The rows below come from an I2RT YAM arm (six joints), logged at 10 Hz.
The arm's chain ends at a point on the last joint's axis. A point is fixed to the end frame.
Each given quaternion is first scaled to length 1.
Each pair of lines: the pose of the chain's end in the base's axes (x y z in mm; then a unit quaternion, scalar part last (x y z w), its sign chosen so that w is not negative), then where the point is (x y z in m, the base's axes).
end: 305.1 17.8 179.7 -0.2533 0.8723 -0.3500 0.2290
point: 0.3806 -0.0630 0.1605
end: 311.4 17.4 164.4 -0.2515 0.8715 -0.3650 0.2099
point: 0.3846 -0.0658 0.1464
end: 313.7 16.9 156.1 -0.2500 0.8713 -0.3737 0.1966
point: 0.3853 -0.0678 0.1386
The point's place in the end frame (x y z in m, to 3 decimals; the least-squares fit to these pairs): -0.005 -0.058 0.096
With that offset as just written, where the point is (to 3 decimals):
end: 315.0 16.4 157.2 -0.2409 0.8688 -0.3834 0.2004
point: 0.386 -0.070 0.142
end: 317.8 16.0 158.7 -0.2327 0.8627 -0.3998 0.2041
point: 0.387 -0.071 0.148
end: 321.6 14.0 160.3 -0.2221 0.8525 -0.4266 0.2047
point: 0.389 -0.075 0.156
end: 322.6 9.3 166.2 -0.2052 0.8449 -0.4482 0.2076
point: 0.387 -0.082 0.167
